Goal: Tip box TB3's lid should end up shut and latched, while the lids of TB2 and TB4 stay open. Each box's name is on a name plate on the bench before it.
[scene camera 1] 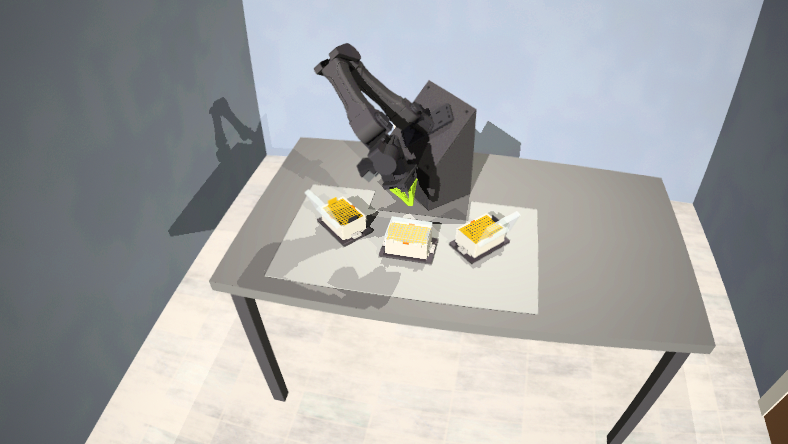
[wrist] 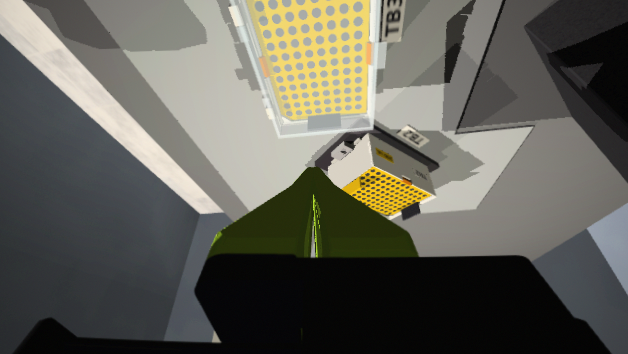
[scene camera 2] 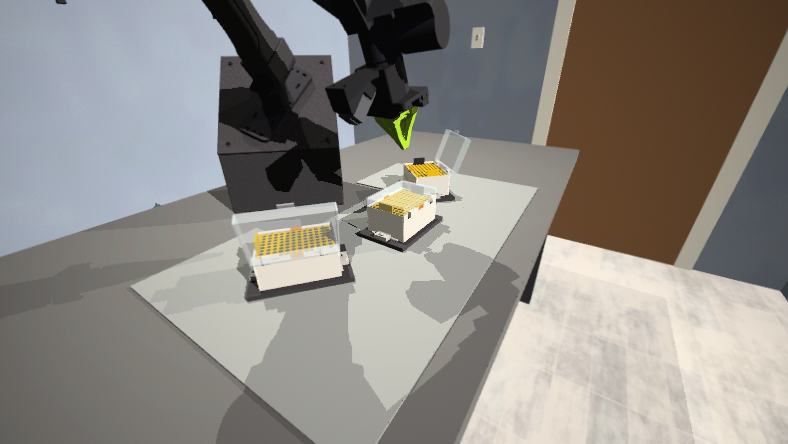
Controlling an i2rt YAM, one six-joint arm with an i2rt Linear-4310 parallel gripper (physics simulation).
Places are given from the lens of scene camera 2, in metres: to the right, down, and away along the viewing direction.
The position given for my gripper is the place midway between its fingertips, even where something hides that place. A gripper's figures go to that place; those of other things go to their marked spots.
my gripper point(scene camera 2: 405, 148): 0.02, -0.14, 0.56
clear lid point(scene camera 2: 288, 233): -0.13, 0.01, 0.38
clear lid point(scene camera 2: 453, 147): 0.15, -0.19, 0.78
